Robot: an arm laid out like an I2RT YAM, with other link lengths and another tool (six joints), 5 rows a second.
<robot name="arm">
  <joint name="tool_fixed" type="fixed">
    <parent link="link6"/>
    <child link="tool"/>
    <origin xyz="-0.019 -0.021 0.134" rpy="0.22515 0 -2.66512"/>
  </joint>
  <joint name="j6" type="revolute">
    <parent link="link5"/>
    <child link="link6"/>
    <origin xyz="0.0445 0 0.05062" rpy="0 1.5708 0"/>
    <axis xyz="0 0 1"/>
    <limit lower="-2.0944" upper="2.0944"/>
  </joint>
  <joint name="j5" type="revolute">
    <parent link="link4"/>
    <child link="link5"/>
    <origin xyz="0.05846 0.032 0.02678" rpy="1.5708 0 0"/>
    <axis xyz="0 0 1"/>
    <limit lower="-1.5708" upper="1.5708"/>
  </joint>
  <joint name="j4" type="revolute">
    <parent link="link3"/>
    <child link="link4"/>
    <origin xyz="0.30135 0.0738 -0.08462"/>
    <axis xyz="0 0 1"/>
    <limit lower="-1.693" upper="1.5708"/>
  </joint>
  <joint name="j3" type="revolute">
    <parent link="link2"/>
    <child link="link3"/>
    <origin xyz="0 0.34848 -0.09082" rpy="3.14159 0 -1.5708"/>
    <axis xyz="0 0 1"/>
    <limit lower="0" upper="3.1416"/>
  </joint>
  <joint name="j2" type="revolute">
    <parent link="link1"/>
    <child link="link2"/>
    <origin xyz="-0.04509 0.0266 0.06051" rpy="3.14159 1.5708 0"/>
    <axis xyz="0 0 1"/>
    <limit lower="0" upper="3.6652"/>
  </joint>
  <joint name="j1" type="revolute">
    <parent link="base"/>
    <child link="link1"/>
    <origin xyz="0 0 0.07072" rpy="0 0 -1.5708"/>
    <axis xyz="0 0 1"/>
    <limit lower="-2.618" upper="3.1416"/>
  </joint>
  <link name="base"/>
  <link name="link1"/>
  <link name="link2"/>
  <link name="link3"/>
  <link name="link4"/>
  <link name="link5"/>
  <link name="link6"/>
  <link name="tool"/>
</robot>
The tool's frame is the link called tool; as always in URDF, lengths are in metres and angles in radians.
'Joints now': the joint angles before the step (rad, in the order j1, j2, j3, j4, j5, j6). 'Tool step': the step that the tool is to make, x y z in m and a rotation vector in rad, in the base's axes. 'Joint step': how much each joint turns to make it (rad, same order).
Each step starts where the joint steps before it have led.
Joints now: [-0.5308, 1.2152, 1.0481, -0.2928, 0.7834, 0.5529]
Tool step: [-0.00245, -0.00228, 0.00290, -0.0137, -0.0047, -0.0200]
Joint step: [0.0000, 0.0000, 0.0000, 0.0107, 0.0221, 0.0004]
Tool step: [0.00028, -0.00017, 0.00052, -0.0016, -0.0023, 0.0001]
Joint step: [0.0000, 0.0000, 0.0000, 0.0030, 0.0000, -0.0004]
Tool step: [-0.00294, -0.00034, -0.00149, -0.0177, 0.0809, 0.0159]
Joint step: [0.0000, 0.0000, 0.0000, -0.0003, 0.0099, -0.0835]
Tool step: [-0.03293, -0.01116, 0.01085, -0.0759, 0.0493, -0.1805]
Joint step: [0.0000, 0.0000, 0.0000, 0.0007, 0.2018, -0.0061]
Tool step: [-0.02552, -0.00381, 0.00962, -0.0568, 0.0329, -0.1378]
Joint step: [0.0000, 0.0000, 0.0000, 0.0000, 0.1526, 0.0004]
